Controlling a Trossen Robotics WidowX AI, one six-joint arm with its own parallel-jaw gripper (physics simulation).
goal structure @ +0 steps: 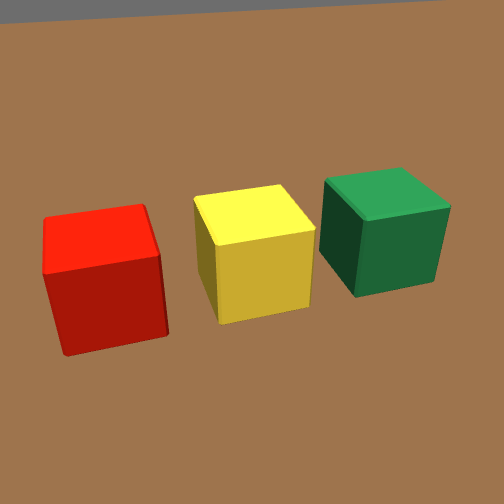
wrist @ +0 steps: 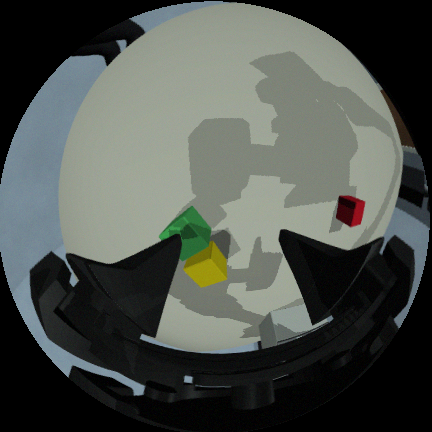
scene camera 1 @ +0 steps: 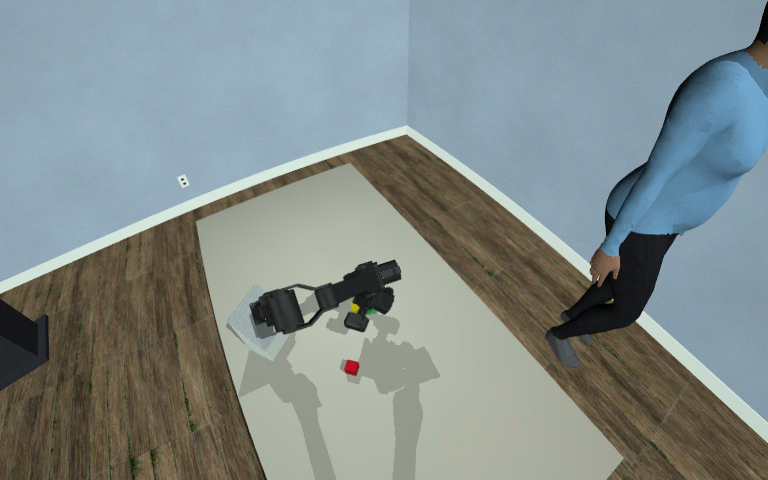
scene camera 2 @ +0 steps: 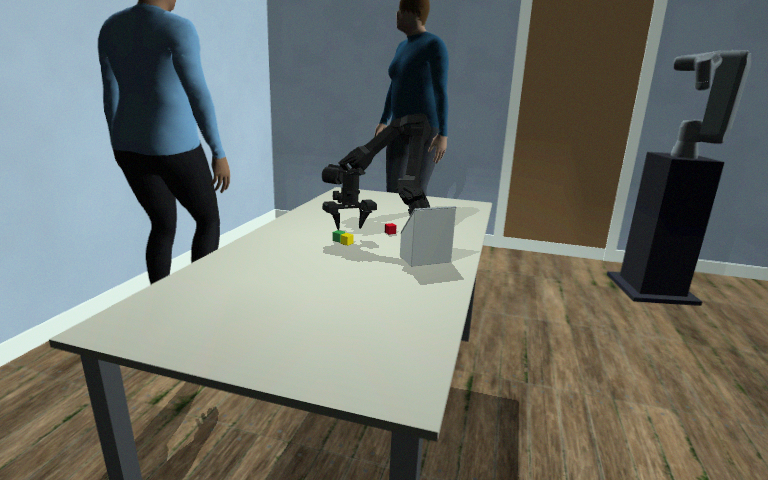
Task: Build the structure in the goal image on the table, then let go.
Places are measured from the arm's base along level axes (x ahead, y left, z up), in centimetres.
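Pixels of known places: gripper, fingertip midpoint: (wrist: 231,237) (scene camera 1: 367,315) (scene camera 2: 349,229); arm's base, origin of the base link: (scene camera 1: 262,311) (scene camera 2: 423,218).
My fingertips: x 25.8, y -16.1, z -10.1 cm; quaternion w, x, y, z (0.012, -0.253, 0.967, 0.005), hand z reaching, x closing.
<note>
Ahead of a thing's pixels: the offset from my fingertips to its middle. Level surfaces: height alone.
A green cube {dx +3.3, dy +2.5, dz -2.0 cm} (scene camera 1: 371,310) (scene camera 2: 338,236) (wrist: 200,241) and a yellow cube {dx +0.0, dy +5.2, dz -2.0 cm} (scene camera 1: 355,307) (scene camera 2: 347,239) (wrist: 205,268) sit on the table {dz -3.6 cm} (scene camera 1: 481,407) (scene camera 2: 254,316) (wrist: 125,125), side by side and seemingly touching. A red cube {dx -14.3, dy -9.7, dz -2.0 cm} (scene camera 1: 351,367) (scene camera 2: 390,228) (wrist: 351,211) lies apart from them on the table. My gripper (scene camera 2: 350,227) (wrist: 231,237) is open and empty, pointing down above the green and yellow cubes. In the wrist view the left fingertip overlaps the green cube's edge, and both cubes are off towards that finger. In scene camera 1 the arm partly hides both cubes, and the fingertips are hidden.
A pale wedge-shaped block (scene camera 1: 240,319) (scene camera 2: 433,234) (wrist: 290,320) stands on the table near my arm's base. A person in light blue (scene camera 1: 696,147) (scene camera 2: 150,79) and one in dark blue (scene camera 2: 421,62) stand beyond the table. Another arm (scene camera 2: 727,96) stands on a dark pedestal (scene camera 2: 662,226).
</note>
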